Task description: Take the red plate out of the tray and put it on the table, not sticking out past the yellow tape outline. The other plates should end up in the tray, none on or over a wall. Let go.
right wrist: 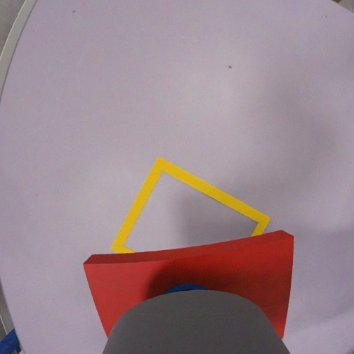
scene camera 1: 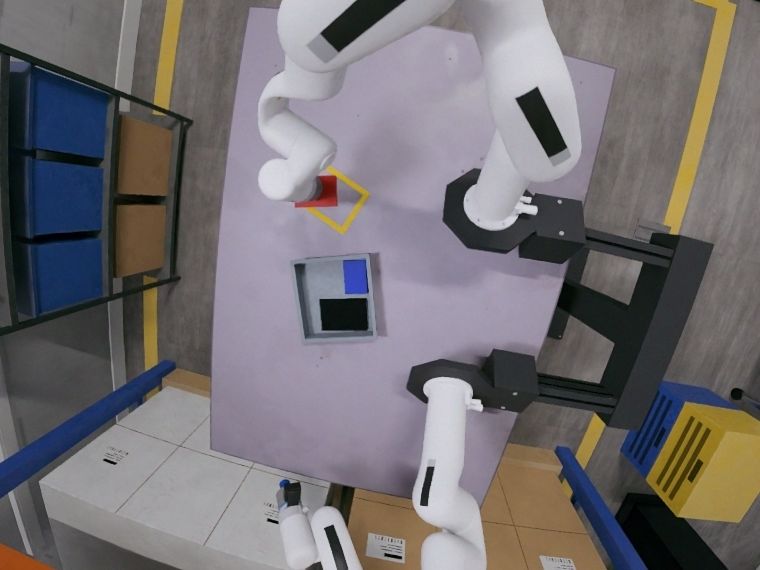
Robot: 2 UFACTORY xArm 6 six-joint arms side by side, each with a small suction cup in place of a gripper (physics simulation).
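Where they show: left hand, tool point: point(scene camera 1: 284, 483); left arm's base, link origin: point(scene camera 1: 448, 389); right arm's base, link origin: point(scene camera 1: 491, 206).
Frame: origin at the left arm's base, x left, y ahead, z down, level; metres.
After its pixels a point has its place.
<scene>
The red plate point(scene camera 1: 329, 191) {x -0.438, y 0.379, z 0.030 m} point(right wrist: 250, 270) is on the suction cup of my right gripper point(scene camera 1: 314, 189) {x -0.439, y 0.421, z 0.044 m} point(right wrist: 186, 287), held above the table. It overlaps part of the yellow tape outline point(scene camera 1: 349, 181) {x -0.478, y 0.360, z 0.162 m} point(right wrist: 138, 206) in both views and is turned at an angle to it. The arm hides part of the plate and outline in scene camera 1. The grey tray point(scene camera 1: 340, 339) {x -0.033, y 0.311, z 0.113 m} holds a blue plate point(scene camera 1: 355, 276) {x -0.217, y 0.300, z 0.149 m} at its upper right and a black plate point(scene camera 1: 343, 314) {x -0.098, y 0.319, z 0.150 m} at its lower right, both inside the walls. My left gripper point(scene camera 1: 284, 484) {x 0.379, y 0.392, z -0.051 m} is open and bare, far below the tray, beyond the table edge.
The lilac table point(scene camera 1: 263, 380) {x 0.191, y 0.558, z 0.163 m} point(right wrist: 75, 125) lies under the tray and outline. Both arm bases stand at the right of the table in scene camera 1. A rack with blue bins point(scene camera 1: 68, 113) stands at the left, and white boxes point(scene camera 1: 165, 472) lie below the table's lower edge.
</scene>
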